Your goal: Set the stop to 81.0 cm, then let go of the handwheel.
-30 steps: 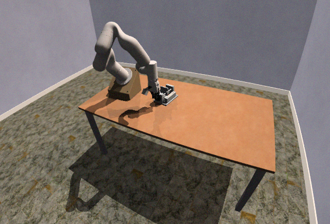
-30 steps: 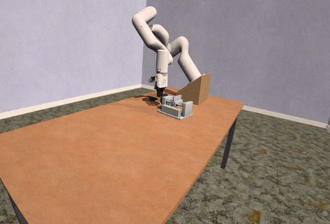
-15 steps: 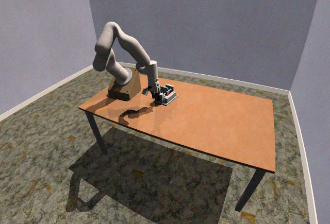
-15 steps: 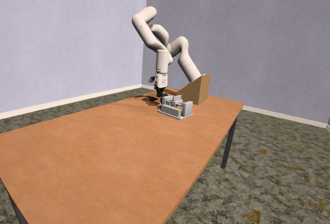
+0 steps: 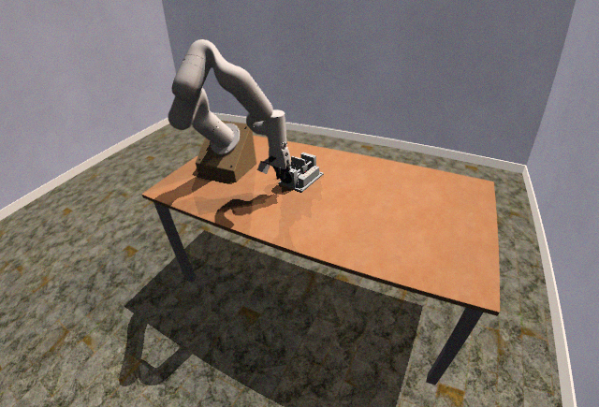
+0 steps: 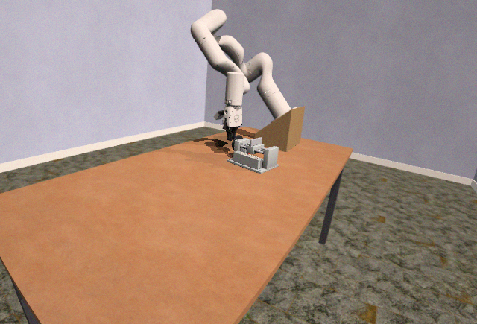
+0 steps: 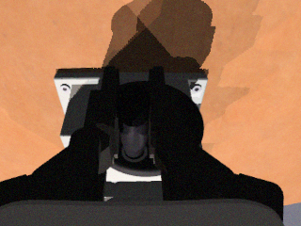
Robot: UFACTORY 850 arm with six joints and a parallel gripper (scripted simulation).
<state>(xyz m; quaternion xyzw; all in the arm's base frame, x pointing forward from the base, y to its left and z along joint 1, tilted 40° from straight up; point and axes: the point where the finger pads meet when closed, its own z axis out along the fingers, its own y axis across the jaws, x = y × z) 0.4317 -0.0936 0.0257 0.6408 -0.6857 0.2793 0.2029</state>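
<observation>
The handwheel is 20 mm to the left of my hand and 10 mm below it. Round my hand: grey stop fixture 150 mm to the left, 20 mm ahead, 10 mm below.
</observation>
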